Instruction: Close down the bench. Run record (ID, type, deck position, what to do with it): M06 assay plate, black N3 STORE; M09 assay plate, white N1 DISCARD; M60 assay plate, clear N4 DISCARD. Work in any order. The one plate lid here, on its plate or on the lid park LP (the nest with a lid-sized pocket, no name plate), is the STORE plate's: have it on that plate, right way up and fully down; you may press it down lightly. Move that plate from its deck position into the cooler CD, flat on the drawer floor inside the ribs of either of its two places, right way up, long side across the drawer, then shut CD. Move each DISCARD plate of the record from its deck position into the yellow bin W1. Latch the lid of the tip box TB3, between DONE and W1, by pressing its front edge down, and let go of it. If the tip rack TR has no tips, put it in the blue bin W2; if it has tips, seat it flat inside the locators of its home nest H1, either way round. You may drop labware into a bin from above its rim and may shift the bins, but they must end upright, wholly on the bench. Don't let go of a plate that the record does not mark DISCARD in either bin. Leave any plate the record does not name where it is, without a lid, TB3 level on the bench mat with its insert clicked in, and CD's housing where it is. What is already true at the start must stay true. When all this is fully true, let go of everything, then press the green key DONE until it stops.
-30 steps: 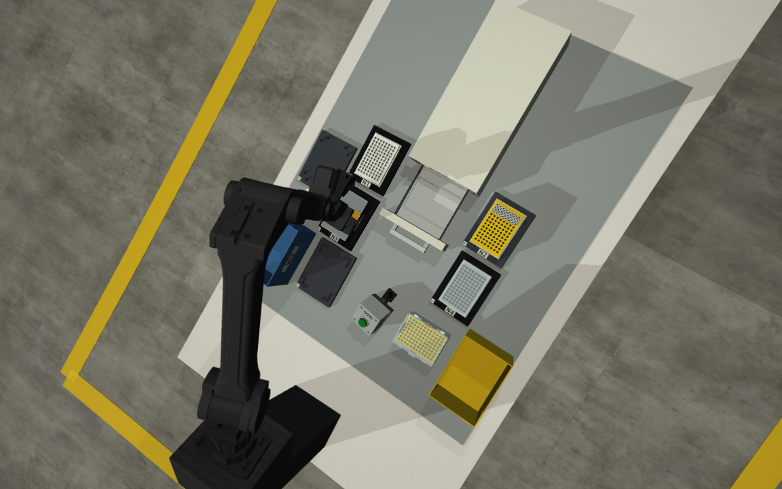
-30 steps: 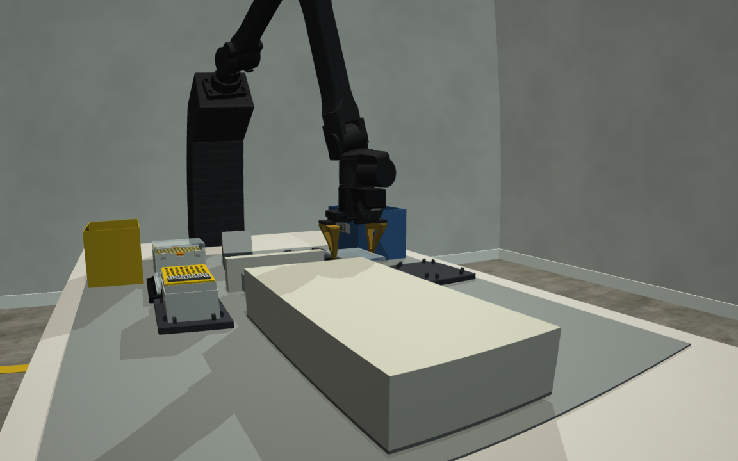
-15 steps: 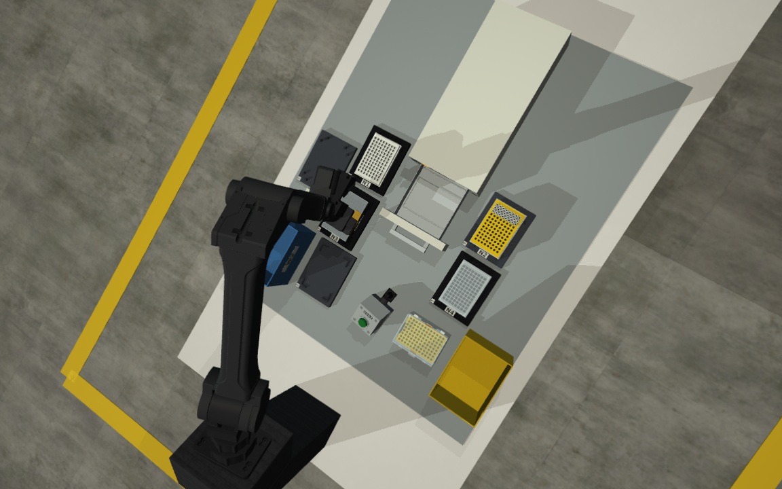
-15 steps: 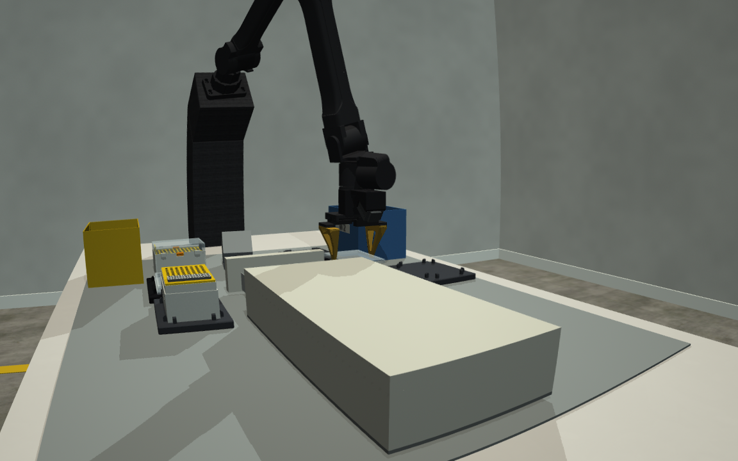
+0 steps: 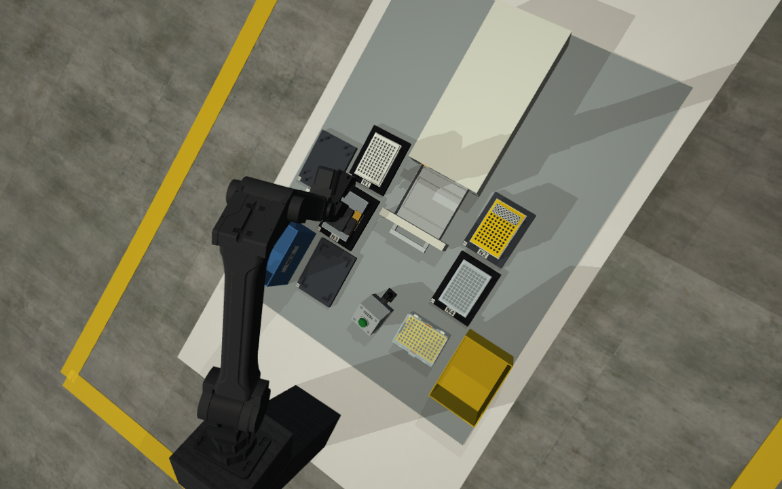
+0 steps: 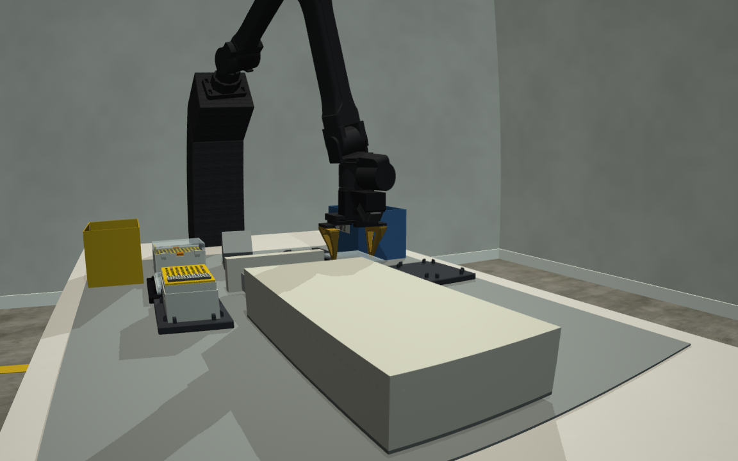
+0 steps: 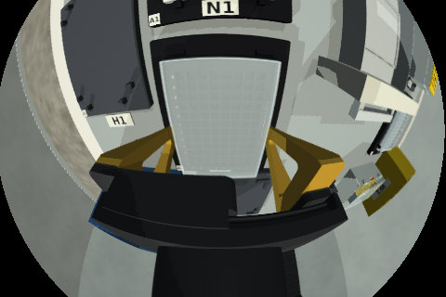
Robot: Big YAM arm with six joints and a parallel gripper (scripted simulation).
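Now: hand right at the clear plate lid. Round my hand: nest N3: 3 cm below; then home nest H1: 12 cm ahead, 11 cm to the left, 3 cm below; then black plate: 2 cm below.
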